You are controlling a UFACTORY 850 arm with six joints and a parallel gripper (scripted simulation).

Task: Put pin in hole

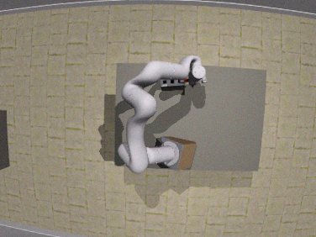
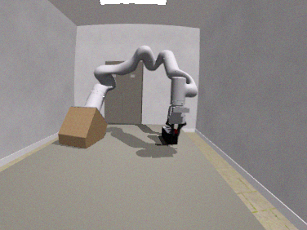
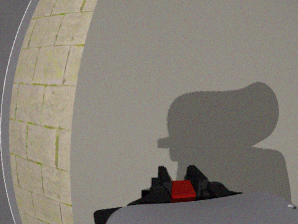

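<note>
Now: hand 3 cm past the block, 14 cm to the right of it and 6 cm above it. Round my hand: pin: 2 cm to the left.
</note>
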